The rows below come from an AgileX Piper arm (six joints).
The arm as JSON. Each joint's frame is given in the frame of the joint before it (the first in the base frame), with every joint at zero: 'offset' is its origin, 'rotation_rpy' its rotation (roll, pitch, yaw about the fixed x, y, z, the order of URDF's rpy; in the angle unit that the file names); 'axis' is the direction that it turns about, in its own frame. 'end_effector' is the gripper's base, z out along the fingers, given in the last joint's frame.
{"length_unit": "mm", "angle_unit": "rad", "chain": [
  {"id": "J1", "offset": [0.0, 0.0, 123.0], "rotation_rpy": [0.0, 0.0, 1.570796], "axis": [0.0, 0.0, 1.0]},
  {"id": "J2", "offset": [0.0, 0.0, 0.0], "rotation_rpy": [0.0, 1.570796, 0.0], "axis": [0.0, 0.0, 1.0]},
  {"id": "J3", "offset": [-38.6, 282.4, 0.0], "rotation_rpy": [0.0, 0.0, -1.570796], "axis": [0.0, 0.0, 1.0]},
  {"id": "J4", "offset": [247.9, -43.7, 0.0], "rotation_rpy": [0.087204, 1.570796, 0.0], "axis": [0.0, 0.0, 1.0]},
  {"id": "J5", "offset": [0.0, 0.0, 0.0], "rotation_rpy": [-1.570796, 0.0, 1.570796], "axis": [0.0, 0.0, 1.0]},
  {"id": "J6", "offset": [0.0, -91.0, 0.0], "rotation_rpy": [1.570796, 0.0, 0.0], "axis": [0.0, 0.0, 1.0]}
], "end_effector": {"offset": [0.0, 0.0, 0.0], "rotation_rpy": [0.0, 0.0, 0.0]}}
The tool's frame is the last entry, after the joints.
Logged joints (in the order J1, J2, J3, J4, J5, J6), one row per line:
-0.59, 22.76, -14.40, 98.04, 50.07, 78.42
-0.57, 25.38, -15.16, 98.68, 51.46, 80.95
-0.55, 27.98, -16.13, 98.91, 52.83, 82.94
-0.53, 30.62, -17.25, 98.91, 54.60, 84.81
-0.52, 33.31, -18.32, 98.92, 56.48, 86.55
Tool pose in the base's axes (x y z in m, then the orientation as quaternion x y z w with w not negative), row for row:
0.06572, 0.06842, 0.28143, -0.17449, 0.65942, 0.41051, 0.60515
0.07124, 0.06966, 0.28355, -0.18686, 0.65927, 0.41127, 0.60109
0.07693, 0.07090, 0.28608, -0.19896, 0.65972, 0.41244, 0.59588
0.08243, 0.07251, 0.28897, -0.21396, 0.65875, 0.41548, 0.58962
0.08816, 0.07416, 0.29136, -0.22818, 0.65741, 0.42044, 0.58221
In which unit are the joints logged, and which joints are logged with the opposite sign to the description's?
The joints are logged in degrees. Opposite sign: J6.
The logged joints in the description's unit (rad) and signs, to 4 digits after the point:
-0.0103, 0.3972, -0.2513, 1.7111, 0.8739, -1.3687
-0.0099, 0.4430, -0.2646, 1.7223, 0.8981, -1.4128
-0.0096, 0.4883, -0.2815, 1.7263, 0.9221, -1.4476
-0.0093, 0.5344, -0.3011, 1.7263, 0.9529, -1.4802
-0.0091, 0.5814, -0.3197, 1.7265, 0.9858, -1.5106

